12 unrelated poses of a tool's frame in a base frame.
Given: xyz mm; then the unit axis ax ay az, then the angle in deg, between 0 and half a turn.
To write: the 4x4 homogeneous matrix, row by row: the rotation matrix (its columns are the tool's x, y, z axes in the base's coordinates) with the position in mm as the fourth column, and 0 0 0 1 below. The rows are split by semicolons. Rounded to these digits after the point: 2 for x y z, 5 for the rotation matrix.
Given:
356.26, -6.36, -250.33, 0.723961, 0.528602, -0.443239, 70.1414
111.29, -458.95, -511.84, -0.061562, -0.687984, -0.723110, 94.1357
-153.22, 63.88, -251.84, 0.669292, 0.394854, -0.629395, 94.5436
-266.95, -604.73, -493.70, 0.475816, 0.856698, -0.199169, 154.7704
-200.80, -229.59, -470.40, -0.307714, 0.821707, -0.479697, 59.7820
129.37, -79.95, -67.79, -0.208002, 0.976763, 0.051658, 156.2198
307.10, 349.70, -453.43, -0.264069, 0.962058, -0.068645, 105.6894
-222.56, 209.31, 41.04, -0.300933, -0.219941, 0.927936, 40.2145
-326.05, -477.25, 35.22, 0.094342, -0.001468, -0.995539, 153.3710
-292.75, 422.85, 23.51, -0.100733, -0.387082, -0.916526, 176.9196
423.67, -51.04, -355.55, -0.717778, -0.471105, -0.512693, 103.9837
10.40, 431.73, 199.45, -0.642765, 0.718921, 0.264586, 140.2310
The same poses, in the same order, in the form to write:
0.68578, 0.66957, 0.28529, 356.26; -0.16419, 0.52420, -0.83562, -6.36; -0.70905, 0.52620, 0.46942, -250.33; 0, 0, 0, 1
-0.06806, 0.76664, -0.63847, 111.29; -0.67582, 0.43534, 0.59477, -458.95; 0.73392, 0.47196, 0.48848, -511.84; 0, 0, 0, 1
0.40422, 0.91262, -0.06101, -153.22; -0.34221, 0.08904, -0.93540, 63.88; -0.84823, 0.39898, 0.34830, -251.84; 0, 0, 0, 1
-0.47340, 0.86127, 0.18467, -266.95; 0.69148, 0.49324, -0.52779, -604.73; -0.54566, -0.12216, -0.82905, -493.70; 0, 0, 0, 1
0.55032, 0.28892, 0.78337, -200.80; -0.54011, 0.83867, 0.07011, -229.59; -0.63673, -0.46169, 0.61759, -470.40; 0, 0, 0, 1
-0.83224, -0.40992, 0.37328, 129.37; -0.36826, 0.91203, 0.18050, -79.95; -0.41444, 0.01276, -0.90999, -67.79; 0, 0, 0, 1
-0.18183, -0.25666, 0.94924, 307.10; -0.38884, 0.90542, 0.17033, 349.70; -0.90318, -0.33813, -0.26444, -453.43; 0, 0, 0, 1
0.78504, -0.58348, -0.20801, -222.56; 0.61477, 0.77507, 0.14606, 209.31; 0.07600, -0.24254, 0.96716, 41.04; 0, 0, 0, 1
-0.87707, 0.44595, -0.17854, -326.05; -0.44647, -0.89392, -0.03952, -477.25; -0.17722, 0.04505, 0.98314, 35.22; 0, 0, 0, 1
-0.97828, 0.12718, 0.16371, -292.75; 0.02868, -0.69911, 0.71444, 422.85; 0.20532, 0.70362, 0.68027, 23.51; 0, 0, 0, 1
0.39806, 0.91736, -0.00022, 423.67; -0.07764, 0.03393, 0.99640, -51.04; 0.91407, -0.39661, 0.08473, -355.55; 0, 0, 0, 1
-0.03793, -0.98653, 0.15910, 10.40; -0.64802, 0.14548, 0.74760, 431.73; -0.76067, -0.07475, -0.64482, 199.45; 0, 0, 0, 1

